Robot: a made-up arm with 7 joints.
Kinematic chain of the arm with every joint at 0, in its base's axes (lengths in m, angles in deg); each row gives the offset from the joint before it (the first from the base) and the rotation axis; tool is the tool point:
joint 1: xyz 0 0 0.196 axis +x
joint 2: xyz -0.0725 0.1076 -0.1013 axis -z
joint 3: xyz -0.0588 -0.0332 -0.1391 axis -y
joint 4: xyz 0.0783 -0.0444 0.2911 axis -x
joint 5: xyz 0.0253 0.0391 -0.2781 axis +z
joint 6: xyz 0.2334 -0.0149 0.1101 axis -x
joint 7: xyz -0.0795 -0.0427 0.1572 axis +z
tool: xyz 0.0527 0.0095 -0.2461
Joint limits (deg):
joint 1: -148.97..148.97
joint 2: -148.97..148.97
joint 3: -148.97..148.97
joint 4: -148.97..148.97
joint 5: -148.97..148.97
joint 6: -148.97..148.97
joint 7: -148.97..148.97
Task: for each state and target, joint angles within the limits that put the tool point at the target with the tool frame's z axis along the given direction. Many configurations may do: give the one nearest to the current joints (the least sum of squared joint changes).
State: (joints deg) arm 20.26 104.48 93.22 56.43 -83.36 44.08 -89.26
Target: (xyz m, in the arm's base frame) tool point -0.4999 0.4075 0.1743 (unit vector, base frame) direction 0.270 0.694 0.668
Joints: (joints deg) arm 64.05 63.24 139.77 37.03 -72.38 18.93 -52.63
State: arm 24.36 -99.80 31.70 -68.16 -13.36 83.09 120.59
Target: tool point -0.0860 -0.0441 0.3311 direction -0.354 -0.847 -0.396
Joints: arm 36.41 -115.40 40.17 -76.15 28.58 123.66 123.10
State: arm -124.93 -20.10 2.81 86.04 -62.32 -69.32 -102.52
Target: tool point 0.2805 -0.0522 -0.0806 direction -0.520 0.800 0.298
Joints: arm -146.64 -72.57 -9.83 109.06 -83.79 -77.00 -108.04
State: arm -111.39 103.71 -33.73 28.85 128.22 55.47 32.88
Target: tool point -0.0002 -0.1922 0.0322 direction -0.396 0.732 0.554
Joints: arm -84.10 115.59 -46.86 7.05 148.97 18.38 57.82
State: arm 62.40 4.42 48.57 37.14 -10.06 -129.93 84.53
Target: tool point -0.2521 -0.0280 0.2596 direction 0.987 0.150 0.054
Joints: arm 66.21 -31.07 71.20 -4.41 20.61 -148.97 85.01
